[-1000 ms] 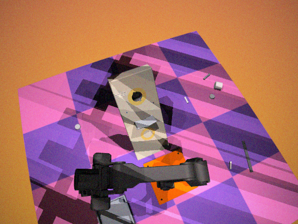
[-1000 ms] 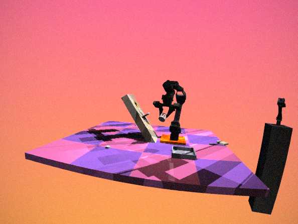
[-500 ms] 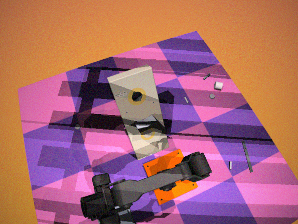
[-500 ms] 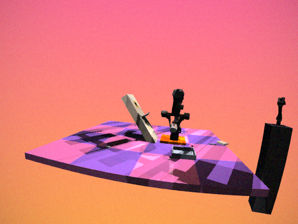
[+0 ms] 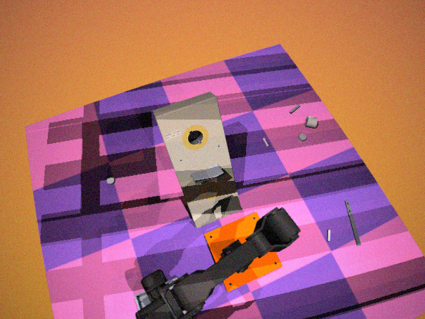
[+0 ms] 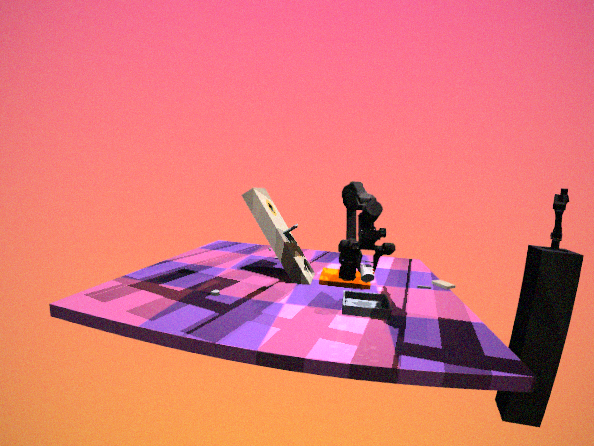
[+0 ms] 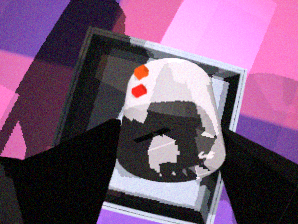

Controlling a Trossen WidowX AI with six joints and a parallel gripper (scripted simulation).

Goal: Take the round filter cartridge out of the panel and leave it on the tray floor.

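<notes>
The grey tray lies 10 mm behind my gripper tip and 110 mm below it. The rest, counted from my gripper tip: round pale filter cartridge right at my gripper tip.
</notes>
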